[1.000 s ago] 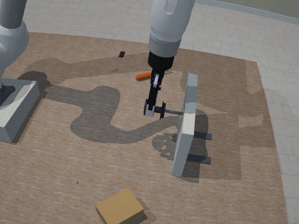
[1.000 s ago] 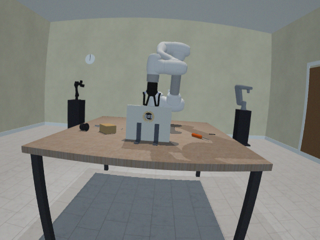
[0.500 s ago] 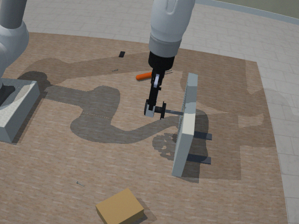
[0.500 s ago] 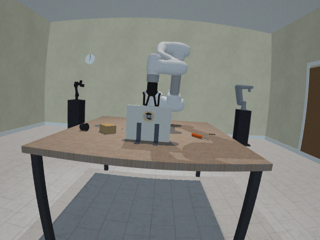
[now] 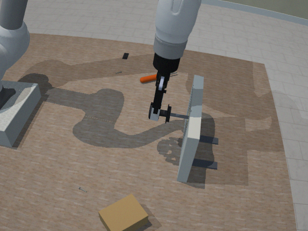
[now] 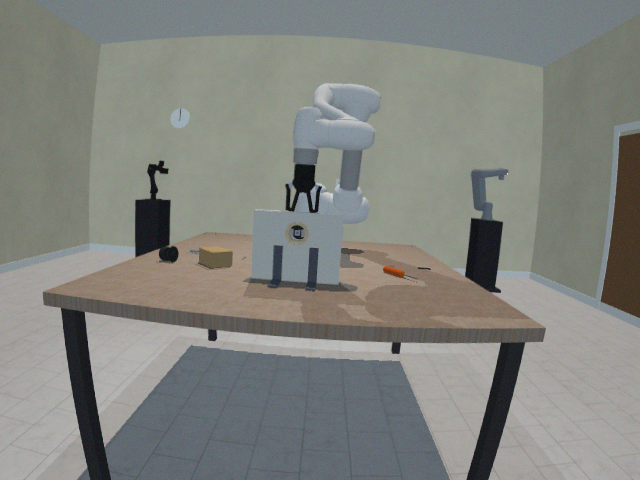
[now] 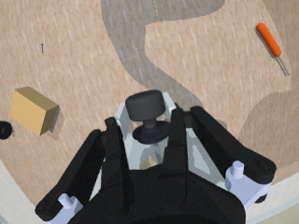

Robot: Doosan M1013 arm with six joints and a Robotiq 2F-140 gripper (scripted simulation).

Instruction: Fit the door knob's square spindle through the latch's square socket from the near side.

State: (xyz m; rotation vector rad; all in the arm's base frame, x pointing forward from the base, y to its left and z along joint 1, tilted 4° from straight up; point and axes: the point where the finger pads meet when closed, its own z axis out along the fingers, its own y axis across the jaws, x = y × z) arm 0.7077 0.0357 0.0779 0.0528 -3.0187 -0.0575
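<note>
Now: hand 13 cm short of the white door panel and 5 cm above it. Round my hand: tan box: 34 cm to the right, 16 cm below, 2 cm behind; then small black piece: 53 cm to the left, 26 cm behind, 19 cm below; then small screw: 26 cm to the right, 19 cm below, 19 cm behind.
</note>
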